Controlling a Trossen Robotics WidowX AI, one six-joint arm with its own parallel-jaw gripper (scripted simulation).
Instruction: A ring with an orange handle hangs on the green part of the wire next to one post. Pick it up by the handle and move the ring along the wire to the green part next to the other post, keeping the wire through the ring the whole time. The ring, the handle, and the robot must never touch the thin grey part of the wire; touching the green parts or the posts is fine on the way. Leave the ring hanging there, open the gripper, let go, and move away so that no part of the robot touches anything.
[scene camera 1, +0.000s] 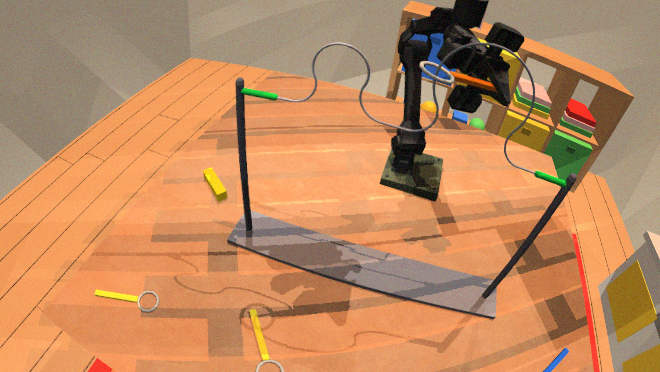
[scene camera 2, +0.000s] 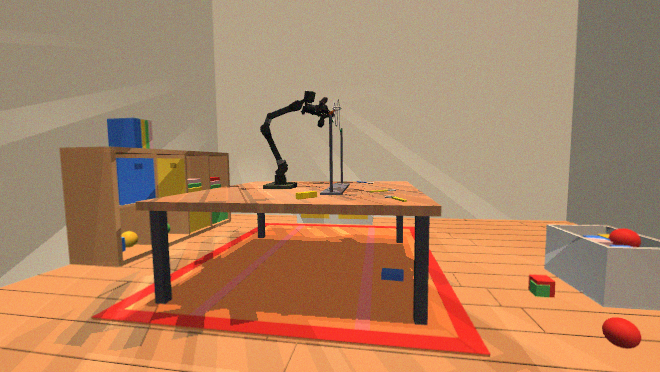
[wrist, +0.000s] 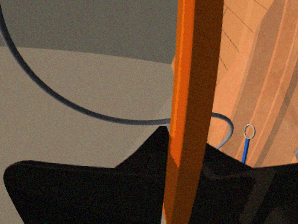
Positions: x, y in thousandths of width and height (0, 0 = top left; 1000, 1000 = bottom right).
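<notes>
Scene camera 1 shows my gripper (scene camera 1: 769, 281). The wrist view likewise shows the gripper (wrist: 565, 596).
</notes>
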